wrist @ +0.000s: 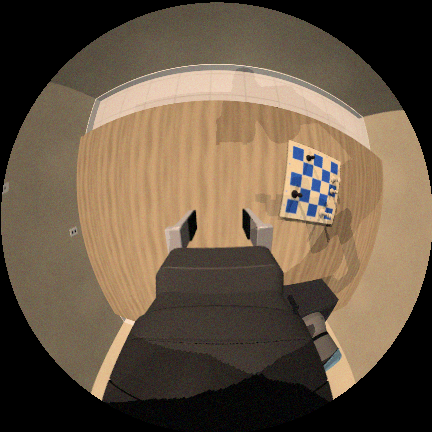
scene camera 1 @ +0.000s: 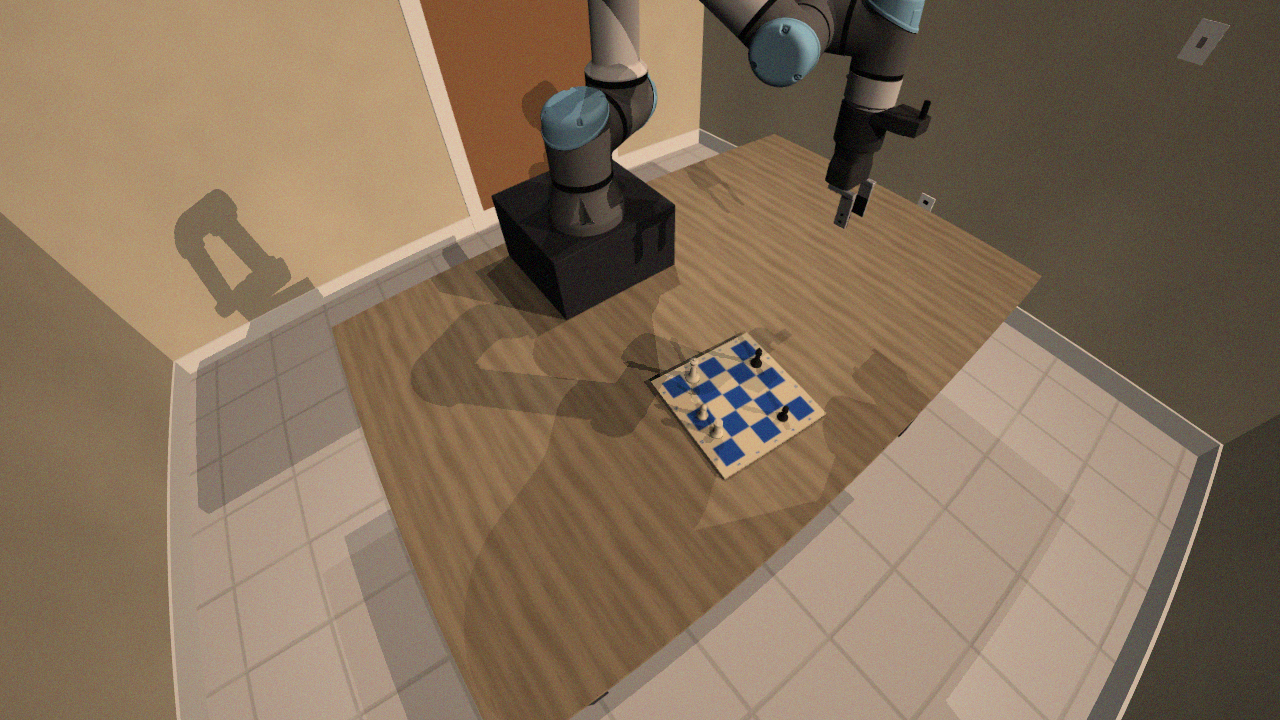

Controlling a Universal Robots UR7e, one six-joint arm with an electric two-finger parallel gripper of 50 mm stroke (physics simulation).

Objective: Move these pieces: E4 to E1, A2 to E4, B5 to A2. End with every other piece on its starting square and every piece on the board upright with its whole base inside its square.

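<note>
The blue and cream chessboard (scene camera 1: 751,411) (wrist: 306,181) lies on the table. A black piece (scene camera 1: 757,358) (wrist: 296,194) stands near its top corner in the scene view; another black piece (scene camera 1: 784,412) (wrist: 310,157) stands near the right corner. A taller white piece (scene camera 1: 691,370) (wrist: 326,215) stands near the left corner. A white piece (scene camera 1: 702,412) (wrist: 333,192) is on a blue square, with another white piece (scene camera 1: 716,428) (wrist: 335,181) on a cream square beside it. All look upright; square labels are unreadable. My gripper (scene camera 1: 852,214) (wrist: 219,218) is open and empty, high above the table, away from the board.
The wooden table (scene camera 1: 554,537) (wrist: 150,175) carries the black base block (scene camera 1: 617,277) (wrist: 312,297) of the arm, behind the board in the scene view. Walls stand behind the table. Shadows of the arm fall across the table and part of the board.
</note>
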